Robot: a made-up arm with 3 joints. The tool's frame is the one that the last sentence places.
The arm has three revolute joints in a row. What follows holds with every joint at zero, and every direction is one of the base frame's.
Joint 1 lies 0.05 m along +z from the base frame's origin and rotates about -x.
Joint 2 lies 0.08 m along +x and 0.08 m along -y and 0.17 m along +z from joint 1 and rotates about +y.
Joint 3 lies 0.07 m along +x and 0.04 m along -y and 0.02 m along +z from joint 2 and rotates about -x.
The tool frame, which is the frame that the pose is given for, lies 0.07 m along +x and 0.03 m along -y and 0.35 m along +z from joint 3; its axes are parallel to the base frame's.
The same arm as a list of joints. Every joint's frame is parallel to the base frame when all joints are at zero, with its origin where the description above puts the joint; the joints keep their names.
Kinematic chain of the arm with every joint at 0, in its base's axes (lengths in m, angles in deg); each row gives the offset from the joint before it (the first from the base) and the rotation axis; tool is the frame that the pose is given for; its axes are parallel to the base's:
joint 1: xyz 0 0 0.05 axis -x
joint 2: xyz 0.08 -0.08 0.17 axis +y
joint 3: xyz 0.07 -0.04 0.02 axis -x
tool: xyz 0.07 -0.03 0.35

